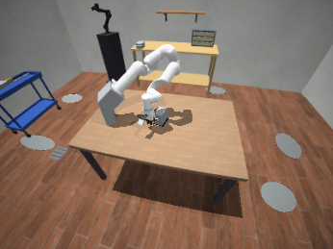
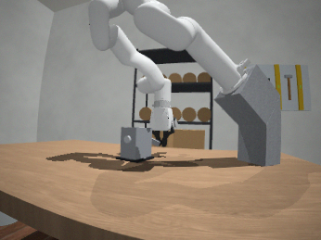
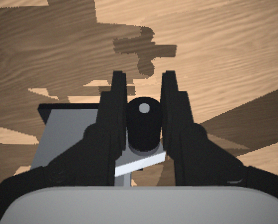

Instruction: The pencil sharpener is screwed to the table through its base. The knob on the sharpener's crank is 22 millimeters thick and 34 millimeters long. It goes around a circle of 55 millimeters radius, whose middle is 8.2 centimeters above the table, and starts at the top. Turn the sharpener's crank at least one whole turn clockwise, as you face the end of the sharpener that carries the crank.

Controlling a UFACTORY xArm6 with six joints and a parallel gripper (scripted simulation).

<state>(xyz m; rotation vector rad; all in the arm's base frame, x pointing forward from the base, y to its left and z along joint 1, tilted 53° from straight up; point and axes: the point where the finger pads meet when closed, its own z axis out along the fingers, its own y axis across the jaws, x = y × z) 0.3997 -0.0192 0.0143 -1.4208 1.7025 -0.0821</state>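
The crank knob lies 20 mm to the left of my hand.
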